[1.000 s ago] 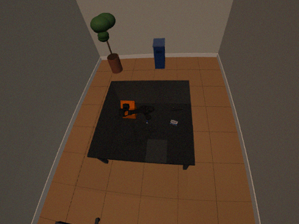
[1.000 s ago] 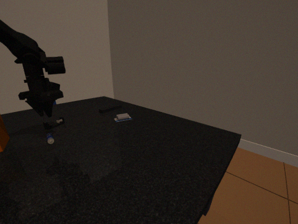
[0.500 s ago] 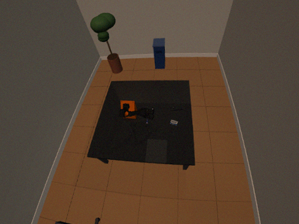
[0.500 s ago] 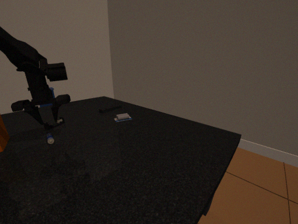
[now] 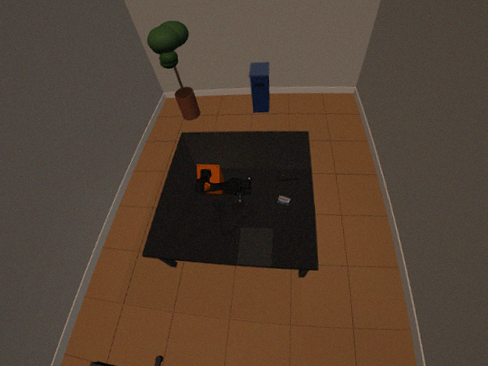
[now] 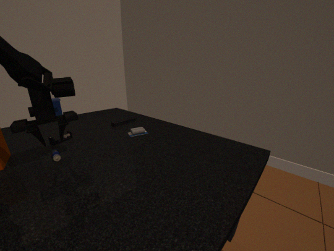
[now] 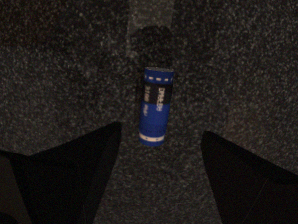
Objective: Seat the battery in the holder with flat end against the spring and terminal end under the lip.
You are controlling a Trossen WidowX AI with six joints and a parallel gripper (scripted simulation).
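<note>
My gripper tip is 4 cm above the battery.
</note>
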